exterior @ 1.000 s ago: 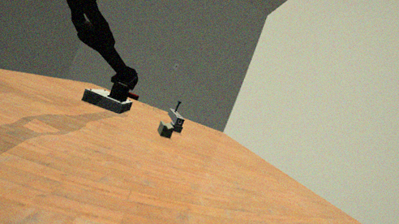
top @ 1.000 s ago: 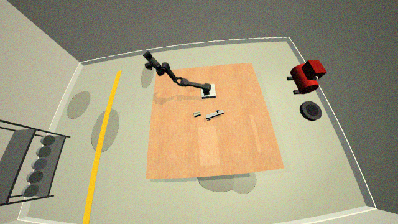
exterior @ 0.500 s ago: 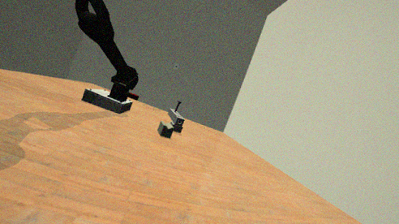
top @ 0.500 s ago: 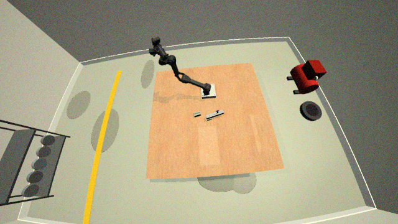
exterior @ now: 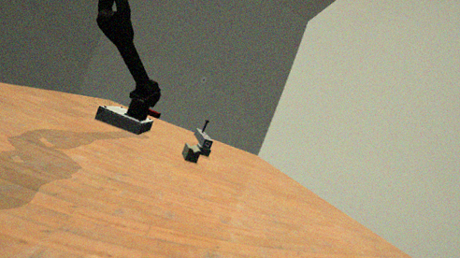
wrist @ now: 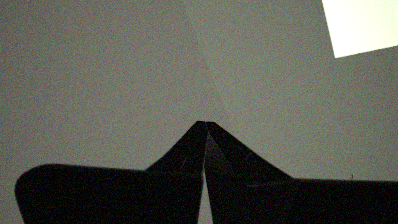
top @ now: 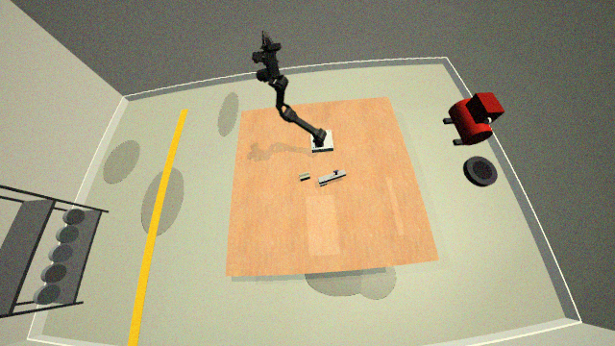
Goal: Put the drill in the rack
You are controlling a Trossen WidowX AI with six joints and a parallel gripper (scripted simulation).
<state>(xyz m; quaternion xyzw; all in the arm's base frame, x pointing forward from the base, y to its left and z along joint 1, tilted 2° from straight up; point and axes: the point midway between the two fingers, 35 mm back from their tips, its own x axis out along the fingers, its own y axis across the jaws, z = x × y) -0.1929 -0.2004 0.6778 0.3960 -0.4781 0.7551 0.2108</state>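
My gripper tip is 70 cm above the drill, 48 cm short of it and 24 cm to the right of it. Round my gripper tip: rack 73 cm below, 43 cm ahead, 9 cm to the left; grey housing block 71 cm below, 47 cm ahead, 26 cm to the left.
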